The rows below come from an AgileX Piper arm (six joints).
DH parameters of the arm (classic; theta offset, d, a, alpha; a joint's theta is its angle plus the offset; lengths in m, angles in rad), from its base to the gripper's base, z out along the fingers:
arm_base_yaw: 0 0.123 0 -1.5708
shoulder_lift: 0.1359 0 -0.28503 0
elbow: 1.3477 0 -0.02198 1.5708
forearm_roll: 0 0.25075 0 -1.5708
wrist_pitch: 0 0 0 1.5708
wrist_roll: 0 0.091 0 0
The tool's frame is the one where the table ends.
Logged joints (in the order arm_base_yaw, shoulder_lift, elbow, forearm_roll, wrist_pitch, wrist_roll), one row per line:
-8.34, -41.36, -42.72, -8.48, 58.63, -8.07
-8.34, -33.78, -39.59, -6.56, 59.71, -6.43
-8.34, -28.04, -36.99, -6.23, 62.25, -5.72
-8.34, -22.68, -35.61, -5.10, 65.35, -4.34
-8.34, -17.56, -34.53, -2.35, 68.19, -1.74
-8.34, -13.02, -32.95, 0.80, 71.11, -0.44
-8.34, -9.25, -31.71, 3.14, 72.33, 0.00
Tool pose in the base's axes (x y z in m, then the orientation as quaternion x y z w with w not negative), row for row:
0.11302, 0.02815, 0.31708, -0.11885, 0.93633, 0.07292, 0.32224
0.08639, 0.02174, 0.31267, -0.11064, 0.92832, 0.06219, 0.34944
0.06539, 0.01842, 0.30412, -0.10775, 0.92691, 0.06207, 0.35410
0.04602, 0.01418, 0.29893, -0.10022, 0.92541, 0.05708, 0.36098
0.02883, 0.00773, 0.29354, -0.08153, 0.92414, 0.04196, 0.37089
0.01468, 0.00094, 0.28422, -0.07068, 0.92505, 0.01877, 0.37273
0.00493, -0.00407, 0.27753, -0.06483, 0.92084, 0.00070, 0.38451
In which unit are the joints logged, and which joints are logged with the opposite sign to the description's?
The joints are logged in degrees. Opposite sign: arm_base_yaw, shoulder_lift, forearm_roll.
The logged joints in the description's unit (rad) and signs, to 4 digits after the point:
0.1456, 0.7219, -0.7456, 0.1480, 1.0233, -0.1408
0.1456, 0.5896, -0.6910, 0.1145, 1.0421, -0.1122
0.1456, 0.4894, -0.6456, 0.1087, 1.0865, -0.0998
0.1456, 0.3958, -0.6215, 0.0890, 1.1406, -0.0757
0.1456, 0.3065, -0.6027, 0.0410, 1.1901, -0.0304
0.1456, 0.2272, -0.5751, -0.0140, 1.2411, -0.0077
0.1456, 0.1614, -0.5534, -0.0548, 1.2624, 0.0000

